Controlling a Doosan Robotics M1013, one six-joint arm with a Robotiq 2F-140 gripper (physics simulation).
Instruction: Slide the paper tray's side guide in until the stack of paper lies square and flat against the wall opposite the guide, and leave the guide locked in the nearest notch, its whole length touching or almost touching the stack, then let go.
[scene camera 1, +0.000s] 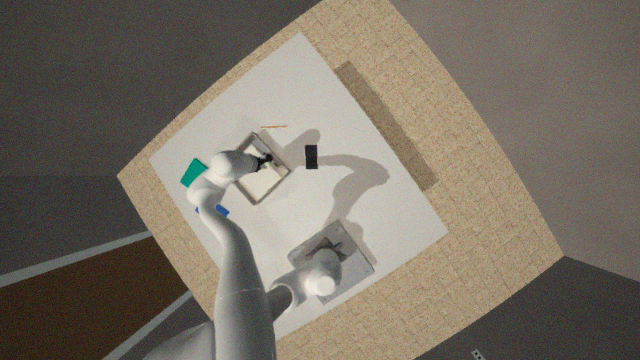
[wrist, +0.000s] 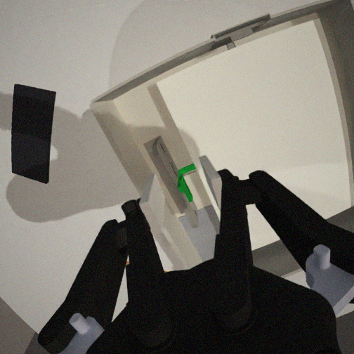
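Seen in the pictures: gripper, fingertip midpoint: (scene camera 1: 269, 163); arm's base at its link origin: (scene camera 1: 325, 257).
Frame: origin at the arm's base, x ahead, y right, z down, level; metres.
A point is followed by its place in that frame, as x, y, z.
Observation:
The paper tray (scene camera 1: 273, 188) @[0.511, 0.068, 0.033] (wrist: 150, 75) stands on the white table, holding a cream paper stack (scene camera 1: 260, 184) @[0.588, 0.026, 0.036] (wrist: 260, 110). In the wrist view, a green latch (wrist: 185, 189) of the side guide shows between the stack's left edge and the tray's left wall, beside a grey notched strip (wrist: 162, 154). The guide's full length is hard to make out, and whether it touches the stack cannot be told. My gripper (scene camera 1: 269, 159) @[0.623, 0.170, -0.011] (wrist: 181, 177) is partly open, its fingers over that side of the tray, one on each side of the latch, holding nothing. The fingers hide part of this area.
A black block (scene camera 1: 311, 157) @[0.478, 0.363, 0.070] (wrist: 33, 132) lies beside the tray. An orange stick (scene camera 1: 274, 126) @[0.785, 0.343, 0.072] lies behind the tray, near its corner. A teal object (scene camera 1: 193, 172) @[0.995, -0.259, 0.060] and a blue one (scene camera 1: 222, 210) @[0.671, -0.299, 0.070] lie by the arm, which partly covers the blue one.

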